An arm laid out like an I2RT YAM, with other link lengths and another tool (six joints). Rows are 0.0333 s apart.
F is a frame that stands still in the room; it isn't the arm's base.
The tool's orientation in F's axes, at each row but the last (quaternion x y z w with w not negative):
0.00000 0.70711 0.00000 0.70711
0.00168 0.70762 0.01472 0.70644
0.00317 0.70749 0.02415 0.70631
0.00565 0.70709 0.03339 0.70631
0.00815 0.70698 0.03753 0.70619
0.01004 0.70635 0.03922 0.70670
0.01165 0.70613 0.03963 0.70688
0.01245 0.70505 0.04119 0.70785
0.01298 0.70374 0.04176 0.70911
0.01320 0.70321 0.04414 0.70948
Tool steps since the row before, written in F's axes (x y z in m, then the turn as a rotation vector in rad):
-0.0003 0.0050 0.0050 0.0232 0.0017 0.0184
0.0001 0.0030 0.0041 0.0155 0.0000 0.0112
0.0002 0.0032 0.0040 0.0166 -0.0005 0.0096
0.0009 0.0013 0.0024 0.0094 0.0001 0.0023
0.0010 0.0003 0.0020 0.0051 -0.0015 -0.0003
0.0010 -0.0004 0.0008 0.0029 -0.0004 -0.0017
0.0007 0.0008 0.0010 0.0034 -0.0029 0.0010
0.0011 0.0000 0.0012 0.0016 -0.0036 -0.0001
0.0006 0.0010 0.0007 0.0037 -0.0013 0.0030
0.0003 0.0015 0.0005 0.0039 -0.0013 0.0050
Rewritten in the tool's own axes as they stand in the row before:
-0.0050 0.0050 -0.0003 -0.0184 0.0017 0.0232
-0.0040 0.0031 0.0001 -0.0112 0.0000 0.0155
-0.0039 0.0033 0.0003 -0.0096 -0.0006 0.0166
-0.0023 0.0014 0.0010 -0.0023 -0.0001 0.0094
-0.0020 0.0004 0.0010 0.0002 -0.0017 0.0050
-0.0008 -0.0004 0.0010 0.0017 -0.0006 0.0029
-0.0009 0.0008 0.0007 -0.0012 -0.0030 0.0033
-0.0012 0.0000 0.0011 -0.0002 -0.0037 0.0015
-0.0006 0.0010 0.0006 -0.0031 -0.0012 0.0037
-0.0004 0.0015 0.0004 -0.0051 -0.0011 0.0039

